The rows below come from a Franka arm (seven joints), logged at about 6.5 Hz.
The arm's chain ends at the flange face. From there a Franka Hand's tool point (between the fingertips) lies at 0.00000 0.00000 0.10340 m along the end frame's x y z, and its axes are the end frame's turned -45 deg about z.
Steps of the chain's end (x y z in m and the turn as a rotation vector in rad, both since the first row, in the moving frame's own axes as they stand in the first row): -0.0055 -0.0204 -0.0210 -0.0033 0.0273 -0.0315; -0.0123 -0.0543 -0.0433 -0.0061 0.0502 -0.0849; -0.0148 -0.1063 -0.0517 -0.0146 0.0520 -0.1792; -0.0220 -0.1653 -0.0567 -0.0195 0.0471 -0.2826; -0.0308 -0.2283 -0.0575 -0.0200 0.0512 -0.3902; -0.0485 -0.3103 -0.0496 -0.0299 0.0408 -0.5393; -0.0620 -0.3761 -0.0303 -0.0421 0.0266 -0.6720
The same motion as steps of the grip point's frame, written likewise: 0.0123 -0.0161 -0.0210 -0.0216 0.0170 -0.0315; 0.0331 -0.0431 -0.0434 -0.0398 0.0312 -0.0849; 0.0679 -0.0810 -0.0519 -0.0471 0.0264 -0.1792; 0.1040 -0.1279 -0.0568 -0.0471 0.0195 -0.2826; 0.1429 -0.1786 -0.0577 -0.0503 0.0221 -0.3902; 0.1872 -0.2490 -0.0497 -0.0500 0.0077 -0.5393; 0.2227 -0.3048 -0.0304 -0.0486 -0.0110 -0.6720
